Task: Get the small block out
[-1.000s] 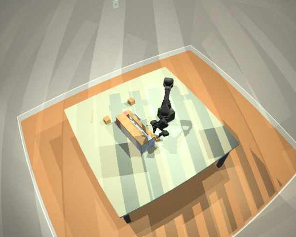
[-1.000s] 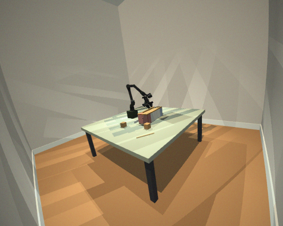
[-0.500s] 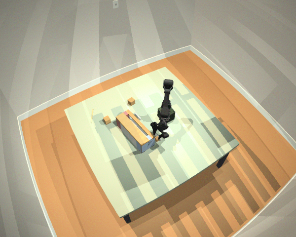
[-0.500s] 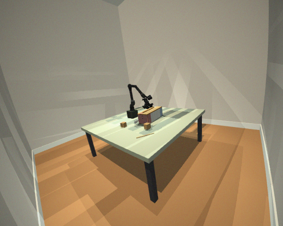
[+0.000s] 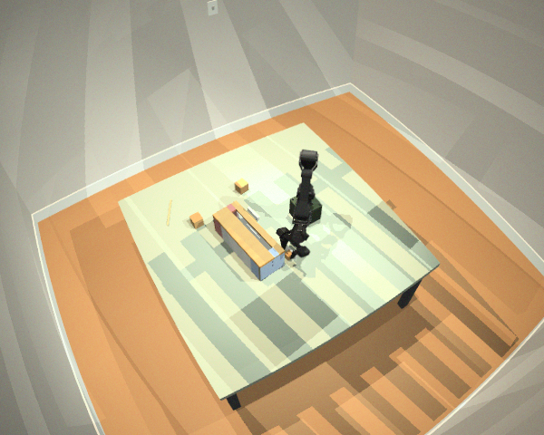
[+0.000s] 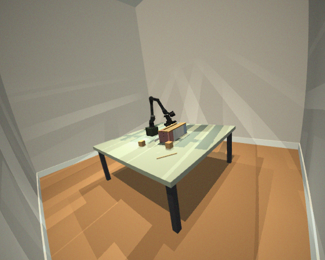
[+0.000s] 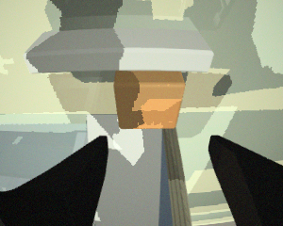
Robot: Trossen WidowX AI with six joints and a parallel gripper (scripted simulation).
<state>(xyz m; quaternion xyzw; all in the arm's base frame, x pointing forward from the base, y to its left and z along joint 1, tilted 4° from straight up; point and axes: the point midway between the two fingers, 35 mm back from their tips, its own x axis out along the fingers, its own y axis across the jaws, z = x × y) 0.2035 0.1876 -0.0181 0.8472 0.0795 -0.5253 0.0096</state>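
Right now the block is 20 mm below my gripper tip, 20 mm behind it and 10 mm to the right of it. Also, from my gripper tip: thin wooden stick 570 mm to the right, 390 mm ahead, 40 mm below; long box 160 mm to the right, 90 mm ahead, 20 mm above.
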